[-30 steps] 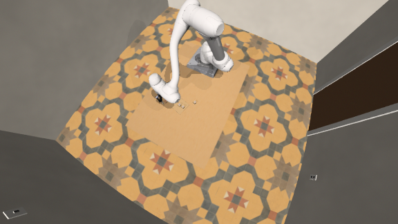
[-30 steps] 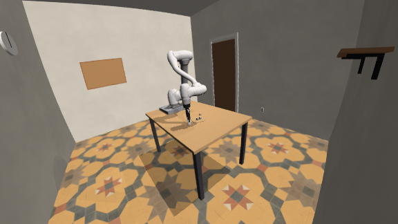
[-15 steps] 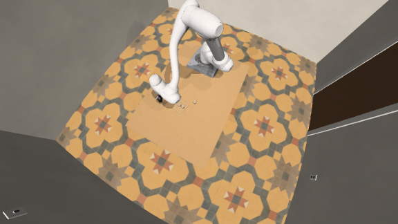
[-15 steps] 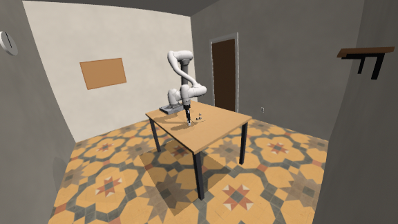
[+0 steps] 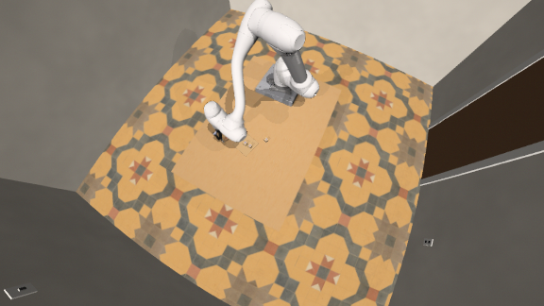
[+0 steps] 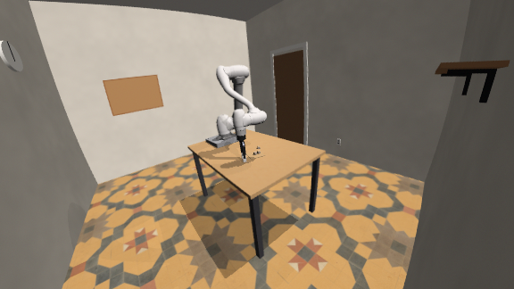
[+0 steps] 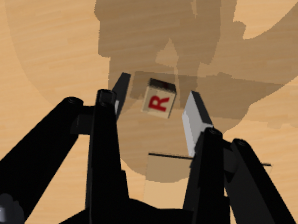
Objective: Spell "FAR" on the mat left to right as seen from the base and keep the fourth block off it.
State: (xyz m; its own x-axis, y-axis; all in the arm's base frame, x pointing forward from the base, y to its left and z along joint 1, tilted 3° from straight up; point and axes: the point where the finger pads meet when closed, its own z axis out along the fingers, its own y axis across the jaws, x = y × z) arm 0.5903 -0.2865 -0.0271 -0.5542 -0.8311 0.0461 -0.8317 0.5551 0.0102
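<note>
Now: the R block 3 cm below my hand. Also, from my hand: tan mat 15 cm to the left, 4 cm below.
</note>
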